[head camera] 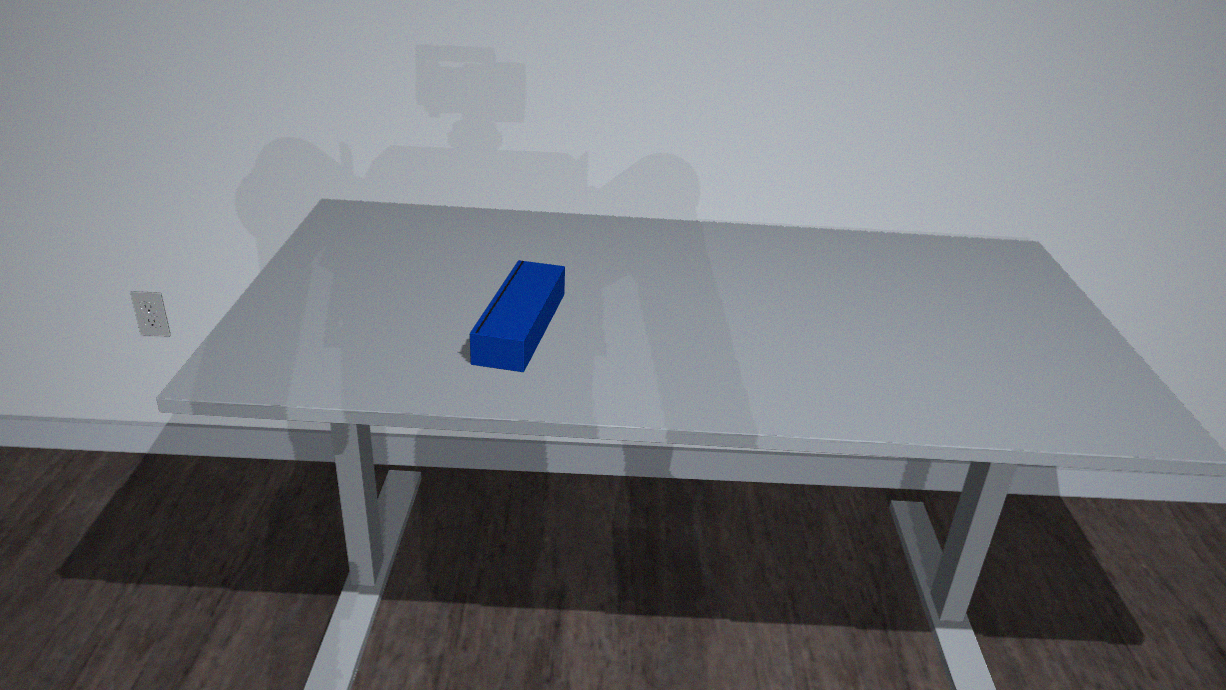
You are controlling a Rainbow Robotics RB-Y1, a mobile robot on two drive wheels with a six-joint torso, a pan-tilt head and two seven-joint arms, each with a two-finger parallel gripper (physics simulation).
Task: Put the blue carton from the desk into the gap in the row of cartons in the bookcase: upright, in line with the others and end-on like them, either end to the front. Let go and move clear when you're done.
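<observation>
The blue carton (519, 312) lies flat on the desk (857, 342), left of the desk's middle. It is long and narrow, with one end towards me and its far end a little to the right. A thin dark line runs along the left edge of its top. The bookcase and its row of cartons do not show in the head view. Neither of my grippers shows in the head view, so I cannot see whether they are open or shut.
The desk's front edge faces me, and its back edge is near the wall (857, 111). Two grey legs (356, 505) (972, 544) with long feet stand on the dark wood floor (600, 642). A wall outlet (150, 313) is at the left. My shadow falls on the wall and desk.
</observation>
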